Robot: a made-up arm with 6 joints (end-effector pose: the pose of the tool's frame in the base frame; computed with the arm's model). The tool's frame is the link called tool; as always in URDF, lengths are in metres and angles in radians. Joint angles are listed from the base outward.
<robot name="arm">
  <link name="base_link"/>
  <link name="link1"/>
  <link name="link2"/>
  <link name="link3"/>
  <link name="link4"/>
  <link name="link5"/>
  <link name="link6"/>
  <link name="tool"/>
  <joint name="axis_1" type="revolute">
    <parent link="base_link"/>
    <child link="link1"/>
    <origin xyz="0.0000 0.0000 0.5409"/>
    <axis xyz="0 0 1"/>
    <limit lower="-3.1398" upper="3.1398" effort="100" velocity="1"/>
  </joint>
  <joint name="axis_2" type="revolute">
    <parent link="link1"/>
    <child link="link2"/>
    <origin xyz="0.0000 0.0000 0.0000" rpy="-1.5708 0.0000 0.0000"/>
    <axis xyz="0 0 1"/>
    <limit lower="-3.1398" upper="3.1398" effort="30" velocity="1.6"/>
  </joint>
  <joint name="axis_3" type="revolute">
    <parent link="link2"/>
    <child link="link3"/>
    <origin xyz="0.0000 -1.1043 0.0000" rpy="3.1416 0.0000 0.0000"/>
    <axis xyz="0 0 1"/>
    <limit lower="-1.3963" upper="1.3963" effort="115" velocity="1.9"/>
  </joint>
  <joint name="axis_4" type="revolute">
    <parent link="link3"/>
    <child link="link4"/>
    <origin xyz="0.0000 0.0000 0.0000" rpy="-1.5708 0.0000 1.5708"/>
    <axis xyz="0 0 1"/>
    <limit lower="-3.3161" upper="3.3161" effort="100" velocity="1.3"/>
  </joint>
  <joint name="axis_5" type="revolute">
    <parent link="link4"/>
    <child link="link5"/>
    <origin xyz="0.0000 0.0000 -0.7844" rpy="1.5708 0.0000 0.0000"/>
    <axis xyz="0 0 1"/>
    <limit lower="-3.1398" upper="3.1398" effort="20" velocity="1.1"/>
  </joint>
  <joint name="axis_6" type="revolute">
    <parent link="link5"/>
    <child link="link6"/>
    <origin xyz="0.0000 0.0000 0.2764" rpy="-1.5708 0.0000 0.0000"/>
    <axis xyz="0 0 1"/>
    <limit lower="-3.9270" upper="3.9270" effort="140" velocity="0.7"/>
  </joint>
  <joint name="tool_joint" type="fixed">
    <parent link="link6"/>
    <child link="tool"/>
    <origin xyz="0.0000 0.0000 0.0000" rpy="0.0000 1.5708 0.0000"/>
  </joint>
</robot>
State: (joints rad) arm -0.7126 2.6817 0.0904 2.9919 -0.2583 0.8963
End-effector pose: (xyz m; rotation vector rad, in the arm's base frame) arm 0.0600 0.3094 -0.8940 -1.2964 -0.5313 2.4726
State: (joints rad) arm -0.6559 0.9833 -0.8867 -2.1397 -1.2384 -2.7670
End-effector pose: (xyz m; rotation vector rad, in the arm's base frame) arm 0.4597 -0.1658 0.4721 -0.1978 0.4512 0.4717
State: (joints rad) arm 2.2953 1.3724 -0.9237 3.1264 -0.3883 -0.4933
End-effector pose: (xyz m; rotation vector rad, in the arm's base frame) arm -0.5817 0.2403 0.1688 0.9462 0.9645 -1.0278
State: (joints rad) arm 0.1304 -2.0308 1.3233 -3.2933 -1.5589 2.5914
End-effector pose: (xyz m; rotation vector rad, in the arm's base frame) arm -1.7681 0.0437 -0.1556 0.2721 1.3030 -0.3876
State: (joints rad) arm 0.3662 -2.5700 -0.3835 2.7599 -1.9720 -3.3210
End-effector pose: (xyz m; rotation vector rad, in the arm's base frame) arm -1.1511 -0.1667 0.1930 -0.7194 1.9610 -0.0137
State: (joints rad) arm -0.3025 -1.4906 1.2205 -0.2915 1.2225 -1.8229
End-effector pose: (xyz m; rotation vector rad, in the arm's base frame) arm -1.7785 0.2777 1.0289 0.8570 1.2330 -2.2983
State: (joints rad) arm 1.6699 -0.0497 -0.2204 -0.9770 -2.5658 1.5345
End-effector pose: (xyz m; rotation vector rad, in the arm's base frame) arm 0.0867 0.6912 1.2848 0.5695 -0.5152 -1.9169
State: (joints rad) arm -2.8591 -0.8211 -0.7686 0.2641 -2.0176 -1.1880
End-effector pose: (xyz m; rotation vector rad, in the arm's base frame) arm -0.0468 0.2642 1.4066 -1.5840 0.3961 1.3825
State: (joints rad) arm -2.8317 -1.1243 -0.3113 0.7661 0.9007 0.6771
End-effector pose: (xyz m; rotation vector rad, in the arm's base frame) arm 0.5070 0.3715 1.7192 2.1433 -1.2799 1.3740
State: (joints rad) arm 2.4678 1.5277 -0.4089 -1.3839 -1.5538 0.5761
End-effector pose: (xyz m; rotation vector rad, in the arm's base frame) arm -0.4127 0.3952 -0.0469 1.5212 -2.5600 -0.2391
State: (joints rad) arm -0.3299 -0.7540 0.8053 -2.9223 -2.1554 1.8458
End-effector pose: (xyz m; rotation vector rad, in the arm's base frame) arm -0.5624 0.4777 2.1295 1.1236 2.0864 -1.8746
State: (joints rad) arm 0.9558 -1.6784 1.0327 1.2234 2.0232 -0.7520
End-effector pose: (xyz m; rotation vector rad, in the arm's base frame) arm -1.0304 -1.6219 0.5135 0.9450 2.2754 0.3476
